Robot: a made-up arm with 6 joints. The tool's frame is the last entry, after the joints. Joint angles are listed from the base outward.
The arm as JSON. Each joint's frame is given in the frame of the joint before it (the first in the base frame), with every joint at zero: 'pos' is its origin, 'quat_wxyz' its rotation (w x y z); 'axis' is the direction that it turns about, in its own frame. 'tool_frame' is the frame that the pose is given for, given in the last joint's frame.
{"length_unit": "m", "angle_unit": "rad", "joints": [
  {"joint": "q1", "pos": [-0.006, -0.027, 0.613], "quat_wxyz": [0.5, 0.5, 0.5, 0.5], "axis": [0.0, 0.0, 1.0]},
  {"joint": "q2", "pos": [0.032, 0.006, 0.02], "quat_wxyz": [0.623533, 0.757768, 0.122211, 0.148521], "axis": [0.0, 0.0, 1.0]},
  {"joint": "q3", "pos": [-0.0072, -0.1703, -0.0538], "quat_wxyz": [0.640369, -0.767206, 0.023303, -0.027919], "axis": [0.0, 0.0, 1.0]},
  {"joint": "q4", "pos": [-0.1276, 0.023, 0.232], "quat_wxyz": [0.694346, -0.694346, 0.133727, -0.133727], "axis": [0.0, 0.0, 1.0]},
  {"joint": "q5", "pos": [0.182, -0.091, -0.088], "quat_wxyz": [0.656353, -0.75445, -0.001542, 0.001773], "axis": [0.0, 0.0, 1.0]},
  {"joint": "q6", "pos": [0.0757, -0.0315, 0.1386], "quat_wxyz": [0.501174, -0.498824, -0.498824, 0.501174], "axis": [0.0, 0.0, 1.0]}
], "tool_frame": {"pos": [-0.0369, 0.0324, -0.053], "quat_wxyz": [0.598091, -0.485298, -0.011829, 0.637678]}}
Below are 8 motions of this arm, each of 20 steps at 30 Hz.
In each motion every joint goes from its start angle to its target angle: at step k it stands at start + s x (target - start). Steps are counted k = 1, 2, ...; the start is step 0. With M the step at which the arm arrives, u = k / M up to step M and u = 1 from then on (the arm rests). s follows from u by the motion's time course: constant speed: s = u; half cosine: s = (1 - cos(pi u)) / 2; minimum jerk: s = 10 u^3 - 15 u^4 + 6 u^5.
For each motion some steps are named. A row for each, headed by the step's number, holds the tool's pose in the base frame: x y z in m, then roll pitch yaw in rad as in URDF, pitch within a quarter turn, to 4 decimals.
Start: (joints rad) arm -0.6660 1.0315 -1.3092 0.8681 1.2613 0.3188
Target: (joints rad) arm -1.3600 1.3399 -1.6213 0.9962 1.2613 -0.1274
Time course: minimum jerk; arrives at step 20
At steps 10, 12, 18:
10: -0.2436 0.1326 0.6458 -2.6301 -0.1176 -2.1058
12: -0.2340 0.1602 0.6236 -2.5049 -0.2969 -2.2057
18: -0.2123 0.1970 0.5718 -2.2231 -0.5512 -2.4518

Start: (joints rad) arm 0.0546 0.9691 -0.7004 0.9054 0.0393 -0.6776
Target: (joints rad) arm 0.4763 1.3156 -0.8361 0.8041 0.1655 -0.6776
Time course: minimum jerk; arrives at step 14
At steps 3, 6, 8, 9, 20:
3: -0.1239 0.1149 0.6535 2.8116 1.1638 2.2921
6: -0.1142 0.1174 0.6669 2.8849 1.0860 2.2987
8: -0.1063 0.1172 0.6793 2.9511 1.0067 2.3160
9: -0.1030 0.1163 0.6852 2.9801 0.9670 2.3261
20: -0.0969 0.1131 0.6973 3.0339 0.8807 2.3497

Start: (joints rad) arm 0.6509 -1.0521 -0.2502 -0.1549 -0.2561 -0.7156
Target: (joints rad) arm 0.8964 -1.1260 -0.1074 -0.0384 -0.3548 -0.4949
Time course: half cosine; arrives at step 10
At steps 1, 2, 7, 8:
1: -0.0247 0.1029 0.7554 0.9830 -0.4010 1.5590
2: -0.0285 0.0971 0.7572 0.9687 -0.4368 1.5793
7: -0.0610 0.0377 0.7624 0.7567 -0.7759 1.8372
8: -0.0653 0.0282 0.7611 0.7058 -0.8254 1.8938

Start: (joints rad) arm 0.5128 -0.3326 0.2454 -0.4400 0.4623 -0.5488
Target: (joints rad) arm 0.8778 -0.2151 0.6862 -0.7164 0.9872 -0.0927
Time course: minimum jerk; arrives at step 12
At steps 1, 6, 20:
1: 0.1678 0.1807 0.7532 1.4944 0.2964 0.7158
6: 0.2110 0.1541 0.7994 1.5878 0.2940 0.6345
20: 0.2476 0.1201 0.8315 1.6780 0.2974 0.6650

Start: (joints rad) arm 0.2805 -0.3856 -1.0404 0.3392 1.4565 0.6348
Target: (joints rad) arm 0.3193 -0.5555 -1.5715 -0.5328 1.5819 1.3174
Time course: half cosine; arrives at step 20
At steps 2, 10, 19, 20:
2: 0.0634 -0.1138 0.4210 -1.6932 0.6135 0.4835
10: 0.1859 -0.1319 0.4579 -2.0637 0.4597 0.2191
19: 0.2944 -0.1610 0.5563 -2.3405 0.2353 -0.0038
20: 0.2954 -0.1614 0.5579 -2.3431 0.2322 -0.0063

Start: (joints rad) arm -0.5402 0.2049 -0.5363 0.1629 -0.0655 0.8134
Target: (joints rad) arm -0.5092 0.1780 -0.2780 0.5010 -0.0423 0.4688
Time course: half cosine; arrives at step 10
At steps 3, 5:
3: -0.0262 0.0700 0.5233 -0.2262 0.3522 0.8257
5: -0.0487 0.0796 0.5367 -0.0676 0.3804 0.8669

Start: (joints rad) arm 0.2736 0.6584 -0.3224 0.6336 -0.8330 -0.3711
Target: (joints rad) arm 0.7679 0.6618 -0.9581 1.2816 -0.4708 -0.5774
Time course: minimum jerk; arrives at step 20
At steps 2, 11, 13, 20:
2: -0.0231 0.0387 0.7192 1.9362 0.0630 0.9765
11: -0.1117 -0.0119 0.7568 2.1275 0.1215 1.6369
13: -0.1339 -0.0402 0.7699 2.1636 0.1025 1.8343
20: -0.1576 -0.0885 0.7871 2.1864 0.0625 2.1020

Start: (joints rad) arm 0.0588 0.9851 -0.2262 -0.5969 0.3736 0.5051
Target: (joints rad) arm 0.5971 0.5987 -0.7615 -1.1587 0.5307 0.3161
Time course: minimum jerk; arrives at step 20
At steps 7, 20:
7: 0.2058 -0.1148 0.4490 -0.3331 0.3212 -0.8491
20: 0.2629 -0.1806 0.4098 -0.3994 0.3254 -0.9891

